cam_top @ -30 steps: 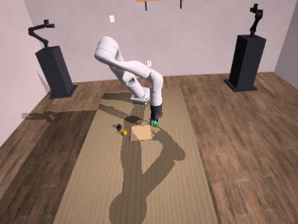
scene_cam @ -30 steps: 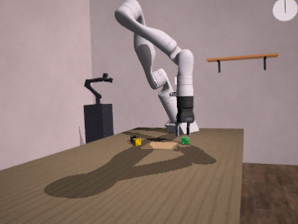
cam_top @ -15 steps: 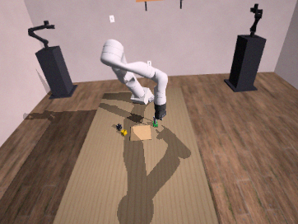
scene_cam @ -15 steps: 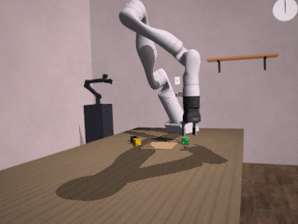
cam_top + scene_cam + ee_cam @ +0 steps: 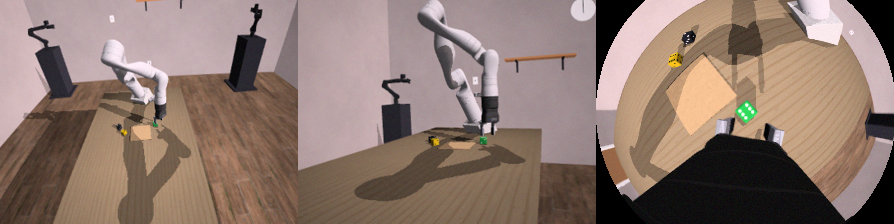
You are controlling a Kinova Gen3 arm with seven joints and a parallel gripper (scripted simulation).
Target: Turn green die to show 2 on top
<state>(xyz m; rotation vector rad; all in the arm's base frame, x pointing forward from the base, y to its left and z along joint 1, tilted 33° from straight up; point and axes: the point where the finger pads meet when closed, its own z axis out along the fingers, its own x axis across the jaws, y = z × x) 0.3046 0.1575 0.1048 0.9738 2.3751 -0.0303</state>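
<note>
Right now my hand is 4 cm above the green die, 2 cm to the left of it and 1 cm past it. Round my hand: tan mat (13 cm to the right, 6 cm below, 5 cm ahead); yellow die (24 cm to the right, 5 cm ahead, 4 cm below); black die (28 cm to the right, 4 cm below, 1 cm behind).
</note>
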